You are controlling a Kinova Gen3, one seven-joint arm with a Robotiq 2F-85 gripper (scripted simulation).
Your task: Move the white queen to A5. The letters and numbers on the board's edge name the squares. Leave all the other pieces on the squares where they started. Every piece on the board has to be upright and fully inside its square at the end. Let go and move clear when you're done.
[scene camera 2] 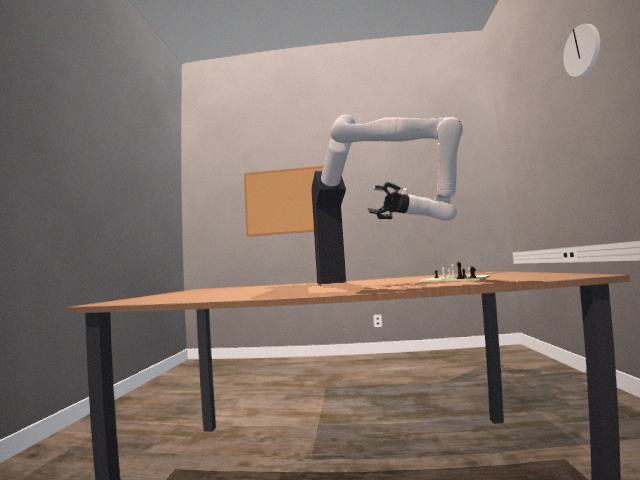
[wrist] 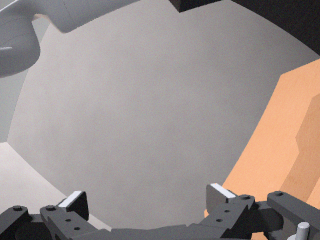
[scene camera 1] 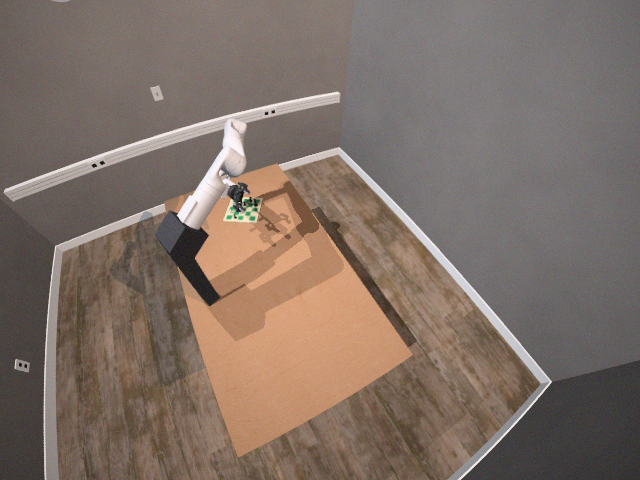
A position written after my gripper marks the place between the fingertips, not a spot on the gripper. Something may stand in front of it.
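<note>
What I see here is my gripper (scene camera 2: 370,198), and the wrist view gives me that same gripper (wrist: 146,203) as well.
</note>
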